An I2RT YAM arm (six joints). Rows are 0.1 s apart.
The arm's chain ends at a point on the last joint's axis. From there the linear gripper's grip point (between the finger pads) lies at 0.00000 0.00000 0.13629 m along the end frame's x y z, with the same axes.
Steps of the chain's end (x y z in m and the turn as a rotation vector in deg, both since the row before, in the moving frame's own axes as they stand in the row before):
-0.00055 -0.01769 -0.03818 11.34 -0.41 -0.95
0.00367 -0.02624 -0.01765 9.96 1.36 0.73
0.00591 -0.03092 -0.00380 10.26 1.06 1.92
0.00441 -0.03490 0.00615 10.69 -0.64 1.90
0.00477 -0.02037 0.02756 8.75 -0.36 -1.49
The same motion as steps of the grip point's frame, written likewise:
-0.00174 -0.04448 -0.04084 11.34 -0.41 -0.95
0.00704 -0.04979 -0.01974 9.96 1.36 0.73
0.00883 -0.05515 -0.00600 10.26 1.06 1.92
0.00332 -0.06020 0.00378 10.69 -0.64 1.90
0.00365 -0.04109 0.02597 8.75 -0.36 -1.49

